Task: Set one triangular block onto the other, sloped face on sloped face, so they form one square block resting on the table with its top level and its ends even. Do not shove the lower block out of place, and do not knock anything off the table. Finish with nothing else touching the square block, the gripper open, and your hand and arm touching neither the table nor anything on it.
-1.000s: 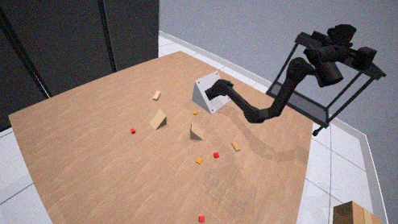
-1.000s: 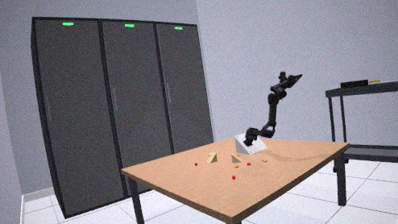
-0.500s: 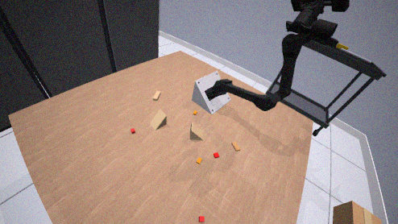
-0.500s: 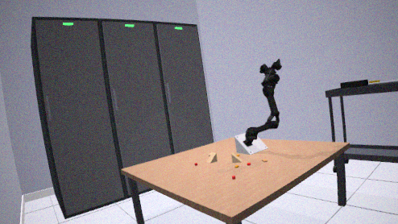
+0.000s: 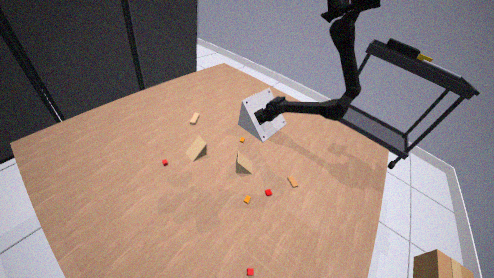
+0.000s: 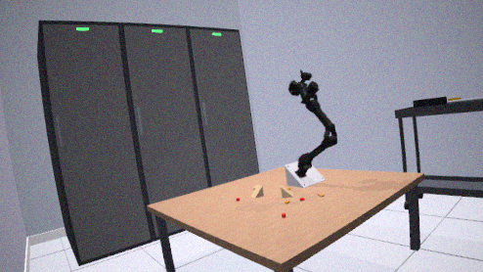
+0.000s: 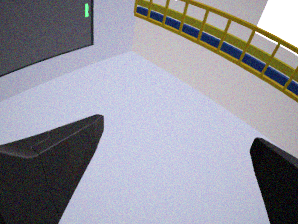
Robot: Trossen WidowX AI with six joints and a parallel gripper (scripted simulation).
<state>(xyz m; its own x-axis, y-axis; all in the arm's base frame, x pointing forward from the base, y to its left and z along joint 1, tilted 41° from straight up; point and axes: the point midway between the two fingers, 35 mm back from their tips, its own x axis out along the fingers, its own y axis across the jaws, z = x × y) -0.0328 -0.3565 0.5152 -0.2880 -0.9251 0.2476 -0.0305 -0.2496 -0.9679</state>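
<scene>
The pale wooden triangular block lies 71 cm below my gripper tip, 36 cm ahead of it and 11 cm to the right of it. Round my gripper tip: tan piece 72 cm below, 25 cm to the left, 19 cm ahead.
</scene>
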